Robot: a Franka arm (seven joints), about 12 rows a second.
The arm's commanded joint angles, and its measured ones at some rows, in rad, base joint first. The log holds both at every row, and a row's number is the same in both.
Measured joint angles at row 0: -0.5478, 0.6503, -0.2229, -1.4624, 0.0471, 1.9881, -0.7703
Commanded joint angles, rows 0 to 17: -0.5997, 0.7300, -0.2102, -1.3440, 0.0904, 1.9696, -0.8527; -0.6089, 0.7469, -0.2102, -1.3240, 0.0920, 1.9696, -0.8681; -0.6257, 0.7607, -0.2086, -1.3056, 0.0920, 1.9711, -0.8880; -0.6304, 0.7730, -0.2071, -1.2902, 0.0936, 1.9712, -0.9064; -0.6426, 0.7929, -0.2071, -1.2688, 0.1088, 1.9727, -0.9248; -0.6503, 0.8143, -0.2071, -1.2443, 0.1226, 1.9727, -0.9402; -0.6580, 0.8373, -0.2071, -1.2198, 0.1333, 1.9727, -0.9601; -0.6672, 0.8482, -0.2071, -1.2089, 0.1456, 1.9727, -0.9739; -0.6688, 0.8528, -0.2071, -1.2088, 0.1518, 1.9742, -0.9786; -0.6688, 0.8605, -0.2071, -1.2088, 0.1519, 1.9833, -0.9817; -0.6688, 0.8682, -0.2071, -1.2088, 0.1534, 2.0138, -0.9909; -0.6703, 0.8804, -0.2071, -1.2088, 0.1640, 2.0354, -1.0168; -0.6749, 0.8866, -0.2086, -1.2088, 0.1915, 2.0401, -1.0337; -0.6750, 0.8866, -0.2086, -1.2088, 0.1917, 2.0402, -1.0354; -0.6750, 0.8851, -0.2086, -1.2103, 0.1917, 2.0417, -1.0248; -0.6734, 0.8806, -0.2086, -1.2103, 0.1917, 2.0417, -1.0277; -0.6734, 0.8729, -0.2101, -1.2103, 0.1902, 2.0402, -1.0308; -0.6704, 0.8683, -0.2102, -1.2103, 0.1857, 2.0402, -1.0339
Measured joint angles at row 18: -0.6561, 0.8678, -0.2206, -1.2363, 0.1692, 2.0475, -1.0019
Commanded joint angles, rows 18 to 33: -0.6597, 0.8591, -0.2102, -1.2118, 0.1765, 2.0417, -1.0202; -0.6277, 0.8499, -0.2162, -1.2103, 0.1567, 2.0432, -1.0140; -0.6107, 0.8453, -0.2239, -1.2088, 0.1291, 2.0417, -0.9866; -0.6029, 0.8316, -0.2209, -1.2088, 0.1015, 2.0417, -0.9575; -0.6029, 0.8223, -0.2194, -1.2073, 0.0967, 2.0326, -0.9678; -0.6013, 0.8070, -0.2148, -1.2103, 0.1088, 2.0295, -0.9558; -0.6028, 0.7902, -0.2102, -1.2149, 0.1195, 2.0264, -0.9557; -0.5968, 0.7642, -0.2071, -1.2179, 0.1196, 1.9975, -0.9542; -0.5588, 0.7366, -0.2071, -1.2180, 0.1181, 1.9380, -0.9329; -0.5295, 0.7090, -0.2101, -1.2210, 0.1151, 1.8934, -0.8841; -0.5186, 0.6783, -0.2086, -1.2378, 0.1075, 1.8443, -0.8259; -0.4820, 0.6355, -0.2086, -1.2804, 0.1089, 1.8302, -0.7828; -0.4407, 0.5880, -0.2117, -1.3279, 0.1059, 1.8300, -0.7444; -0.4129, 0.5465, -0.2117, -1.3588, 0.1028, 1.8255, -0.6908; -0.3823, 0.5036, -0.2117, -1.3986, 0.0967, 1.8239, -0.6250; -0.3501, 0.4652, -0.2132, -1.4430, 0.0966, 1.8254, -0.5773
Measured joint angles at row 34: -0.3986, 0.5797, -0.2070, -1.3089, 0.1135, 1.8255, -0.6600
